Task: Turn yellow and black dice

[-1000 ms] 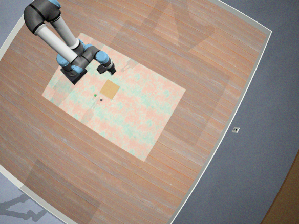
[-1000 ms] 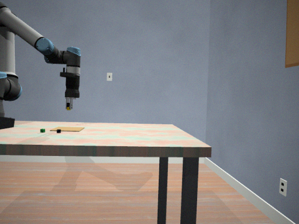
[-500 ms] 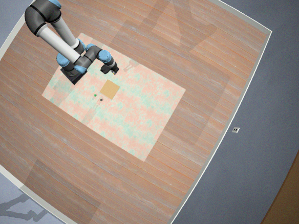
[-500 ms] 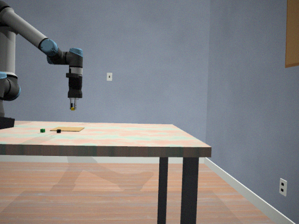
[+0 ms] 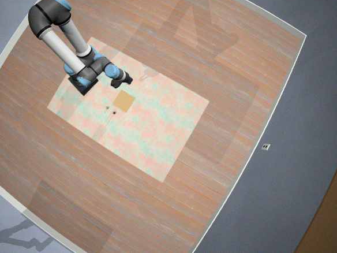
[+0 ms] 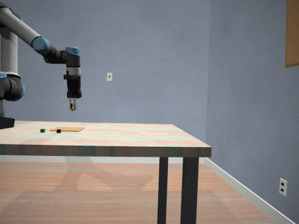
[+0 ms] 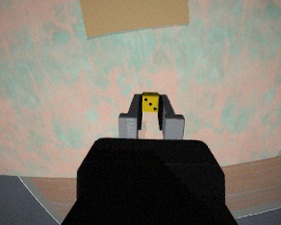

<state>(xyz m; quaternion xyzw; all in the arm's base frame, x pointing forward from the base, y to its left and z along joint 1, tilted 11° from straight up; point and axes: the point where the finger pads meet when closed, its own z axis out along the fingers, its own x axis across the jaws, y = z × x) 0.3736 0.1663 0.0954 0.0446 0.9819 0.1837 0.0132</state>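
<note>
My gripper is now 20 mm above the yellow die. The rest, counted from my hand: black die 10 mm ahead, 260 mm to the right, 100 mm below; then tan mat 20 mm ahead, 140 mm to the right, 110 mm below; then green die 60 mm behind, 260 mm to the right, 100 mm below.
</note>
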